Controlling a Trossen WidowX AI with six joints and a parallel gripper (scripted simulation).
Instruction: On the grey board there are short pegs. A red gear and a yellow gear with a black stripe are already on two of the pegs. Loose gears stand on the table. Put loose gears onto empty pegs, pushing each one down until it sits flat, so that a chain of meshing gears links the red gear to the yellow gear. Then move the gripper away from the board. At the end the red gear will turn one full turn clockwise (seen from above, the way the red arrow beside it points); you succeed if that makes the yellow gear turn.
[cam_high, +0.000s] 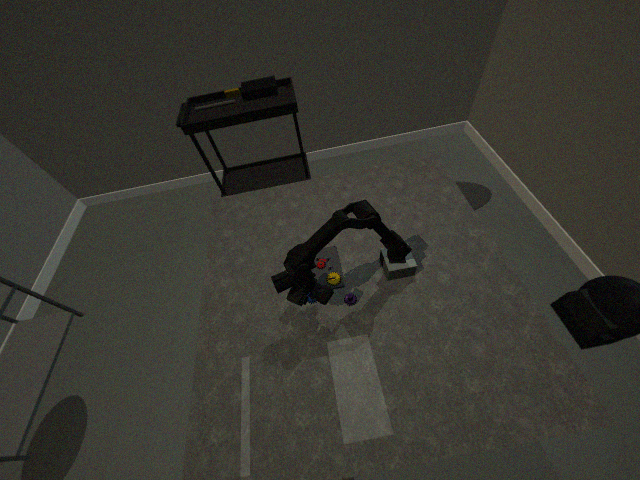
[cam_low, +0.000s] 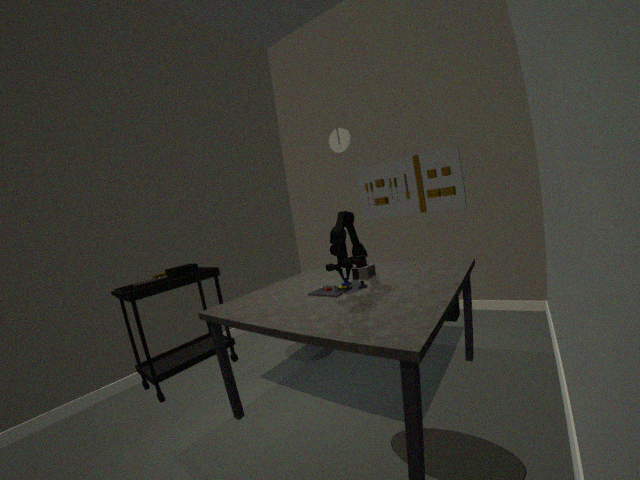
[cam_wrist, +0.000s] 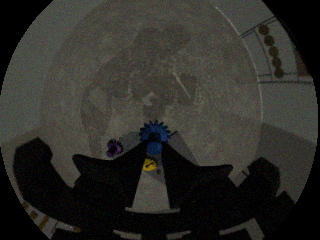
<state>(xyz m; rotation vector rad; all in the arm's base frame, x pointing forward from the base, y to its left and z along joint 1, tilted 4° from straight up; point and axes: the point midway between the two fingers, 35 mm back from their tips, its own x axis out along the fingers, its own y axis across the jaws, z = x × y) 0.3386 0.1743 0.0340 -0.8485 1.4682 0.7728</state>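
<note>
Right now my gripper tip is 20 mm past the red gear, 180 mm to the left of it and 70 mm above it. Round my gripper tip: purple gear 150 mm behind, 20 mm to the right, 70 mm below; then blue gear 10 mm below; then yellow gear 80 mm behind, 110 mm to the right, 70 mm below.
</note>
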